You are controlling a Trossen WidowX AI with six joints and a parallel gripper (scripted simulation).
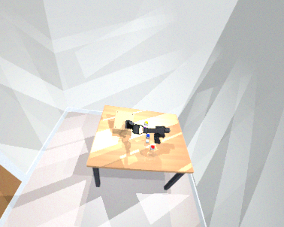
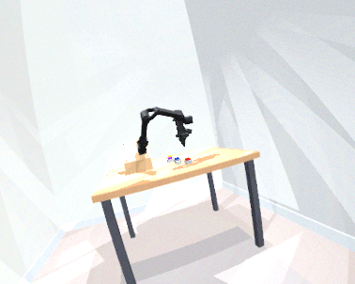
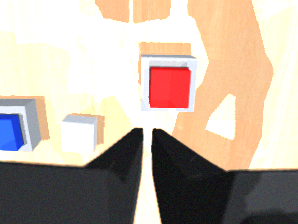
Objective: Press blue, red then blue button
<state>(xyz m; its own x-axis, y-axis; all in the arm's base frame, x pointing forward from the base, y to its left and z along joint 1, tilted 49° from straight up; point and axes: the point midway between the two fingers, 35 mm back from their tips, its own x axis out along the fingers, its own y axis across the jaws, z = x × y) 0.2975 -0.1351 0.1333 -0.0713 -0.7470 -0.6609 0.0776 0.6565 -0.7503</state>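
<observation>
The blue button is 40 mm behind my gripper tip, 140 mm to the left of it and 90 mm below it. Round my gripper tip: white block (50 mm behind, 70 mm to the left, 120 mm below); then red button (20 mm to the right, 90 mm below); then purple button (70 mm behind, 250 mm to the left, 90 mm below).
</observation>
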